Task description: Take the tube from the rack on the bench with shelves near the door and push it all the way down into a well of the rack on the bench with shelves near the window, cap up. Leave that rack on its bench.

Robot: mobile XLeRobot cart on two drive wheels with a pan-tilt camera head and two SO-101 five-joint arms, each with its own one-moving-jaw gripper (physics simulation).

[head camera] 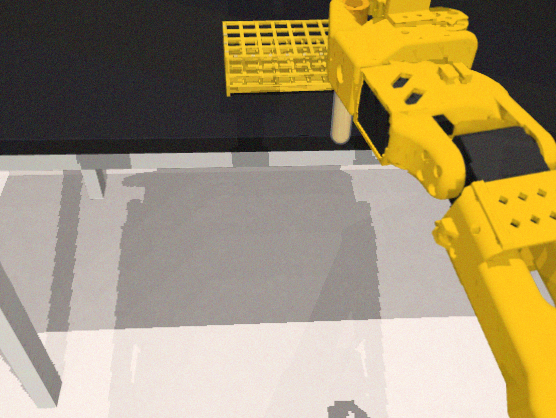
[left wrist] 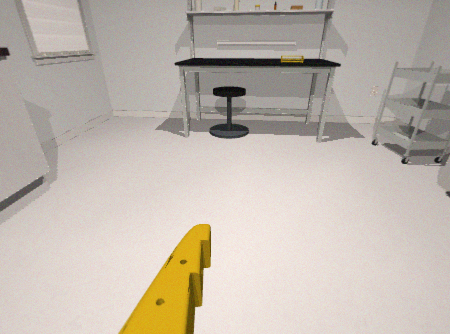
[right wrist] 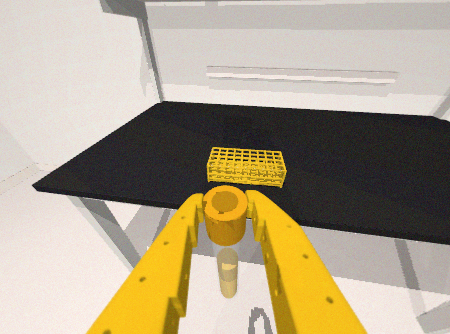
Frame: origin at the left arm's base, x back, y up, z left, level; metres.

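Where they show: left end effector, tool point: [left wrist: 210,239]; right end effector, tool point: [head camera: 339,6] [right wrist: 203,203].
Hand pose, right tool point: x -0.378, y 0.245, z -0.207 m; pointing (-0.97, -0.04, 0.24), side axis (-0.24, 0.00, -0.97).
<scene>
Things, the pixels of their top centre, and the offset from my right tool point. "spot": a spot on its surface instead. Level surfaces: height alone.
- tube's orange cap, middle of its top: [right wrist: 230,201] dx -0.002, dy +0.002, dz -0.011 m
- empty-looking yellow grid rack, surface spot: [head camera: 228,75] [right wrist: 208,173] spot: dx -0.279, dy -0.227, dz +0.087 m
- black bench top, its level: dy -0.258 m
- far shelved bench, its level: dy -0.261 m
- shelf, its level: dy +0.187 m
- bench leg, surface spot: [head camera: 30,340] spot: dx -0.236, dy -0.791, dz +0.478 m
My right gripper [right wrist: 225,202] is shut on the tube's orange cap [right wrist: 225,227] [head camera: 358,6]. The tube hangs cap up; its clear body with pale contents [right wrist: 228,280] [head camera: 341,120] points down, in front of the bench's front edge in the right wrist view. An empty-looking yellow grid rack [head camera: 228,75] [right wrist: 209,172] stands on the black bench top [head camera: 125,75] [right wrist: 125,165], beyond the tube and apart from it. Another yellow rack [left wrist: 292,61] stands on the far shelved bench [left wrist: 240,63] in the left wrist view. My left gripper [left wrist: 205,245] is fully open, with one notched jaw in view.
A black stool [left wrist: 229,92] stands under the far bench. A wheeled cart [left wrist: 413,104] is at the right, and a window [left wrist: 59,25] and a pale cabinet [left wrist: 20,140] are at the left. Small items stand on the shelf [left wrist: 260,11]. A bench leg [head camera: 30,340] shows at lower left.
</scene>
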